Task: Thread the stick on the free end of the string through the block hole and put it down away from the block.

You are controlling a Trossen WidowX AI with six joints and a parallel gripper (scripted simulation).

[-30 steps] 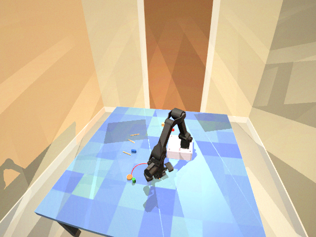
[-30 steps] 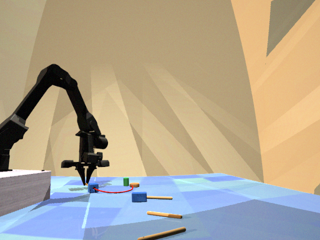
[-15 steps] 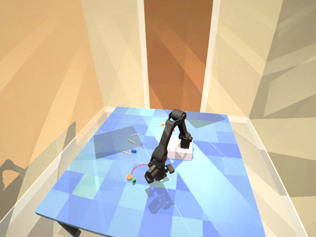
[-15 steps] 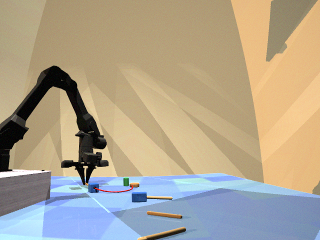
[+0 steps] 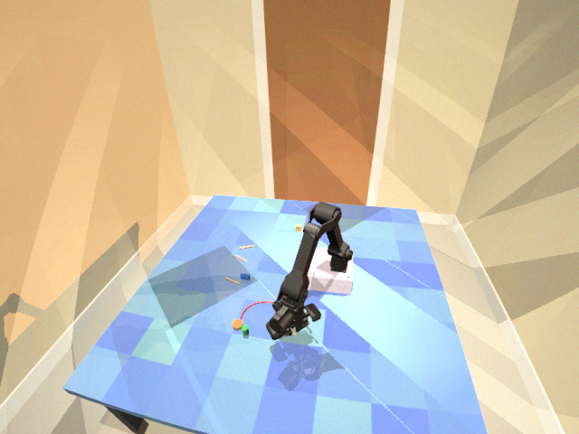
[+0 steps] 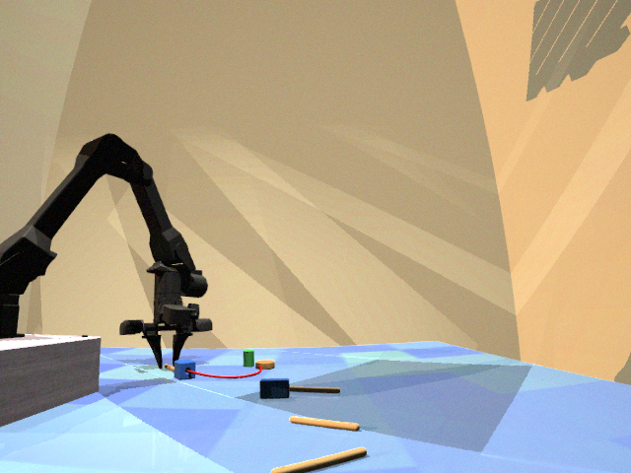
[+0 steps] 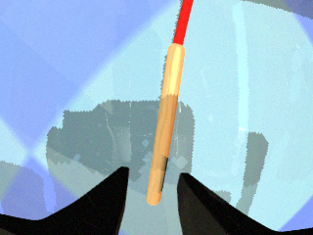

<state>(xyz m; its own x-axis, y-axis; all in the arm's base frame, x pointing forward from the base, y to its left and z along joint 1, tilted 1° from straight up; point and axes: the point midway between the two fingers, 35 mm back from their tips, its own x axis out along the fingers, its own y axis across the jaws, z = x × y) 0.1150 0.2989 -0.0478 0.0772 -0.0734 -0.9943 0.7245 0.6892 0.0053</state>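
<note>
My gripper tip is now 30 mm to the left of the thin wooden stick, 30 mm short of it and 10 mm below it. Also, from my gripper tip: blue brick 270 mm ahead, 210 mm to the right, 10 mm above; green cylinder 160 mm ahead, 50 mm to the left, 20 mm above; round button 210 mm ahead, 20 mm to the left, 10 mm above.
</note>
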